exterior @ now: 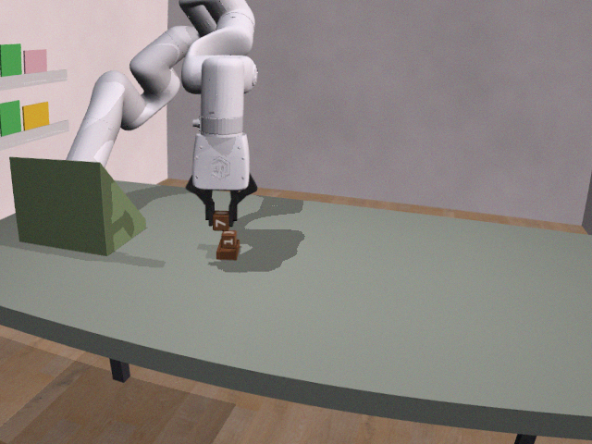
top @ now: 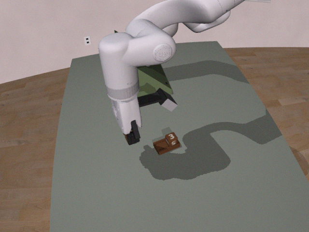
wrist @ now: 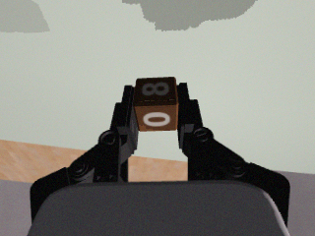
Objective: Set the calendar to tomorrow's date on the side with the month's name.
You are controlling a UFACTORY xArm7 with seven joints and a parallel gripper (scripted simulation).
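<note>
My gripper is now 11 cm above the tray, 10 cm to the right of it and 3 cm past it. From my hand the other things lie so: brown cube 1 cm below.
</note>
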